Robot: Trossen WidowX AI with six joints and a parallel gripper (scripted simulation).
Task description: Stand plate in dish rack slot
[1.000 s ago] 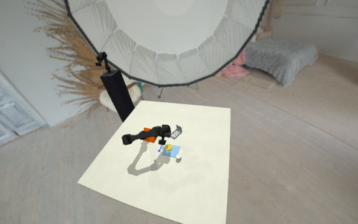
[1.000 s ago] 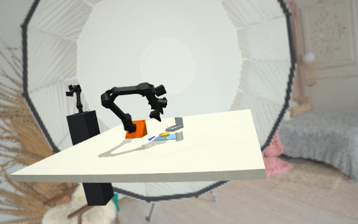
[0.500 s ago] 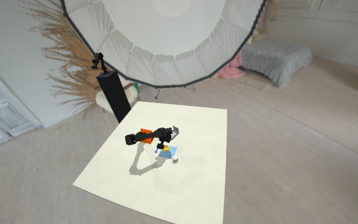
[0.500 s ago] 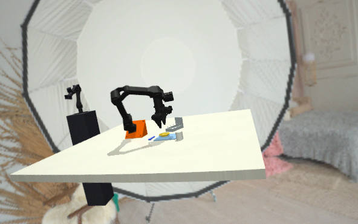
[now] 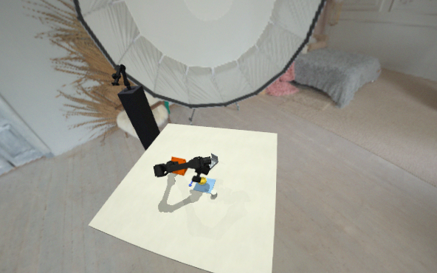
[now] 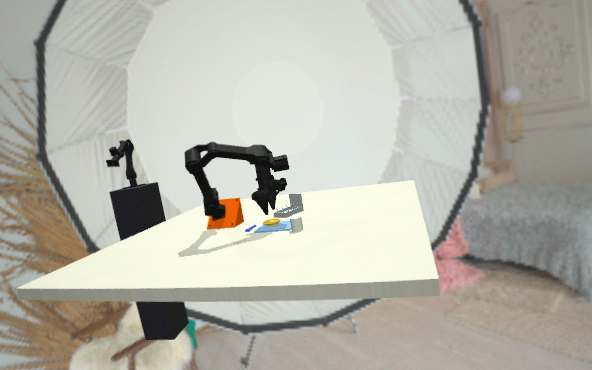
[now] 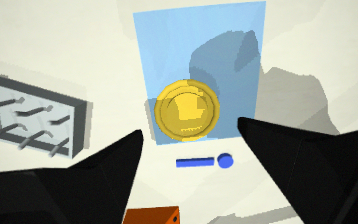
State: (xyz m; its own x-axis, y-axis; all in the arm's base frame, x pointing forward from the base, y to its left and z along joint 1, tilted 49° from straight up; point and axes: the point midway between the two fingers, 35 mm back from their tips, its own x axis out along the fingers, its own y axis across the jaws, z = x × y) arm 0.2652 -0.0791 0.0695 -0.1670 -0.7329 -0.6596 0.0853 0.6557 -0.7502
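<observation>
My gripper tip is 4 cm above the yellow plate. Round my gripper tip: light blue mat: 5 cm below, 3 cm to the right, 2 cm ahead; then white cup: 12 cm ahead, 11 cm to the right, 3 cm below; then grey dish rack: 19 cm to the left, 3 cm below, 3 cm ahead.
</observation>
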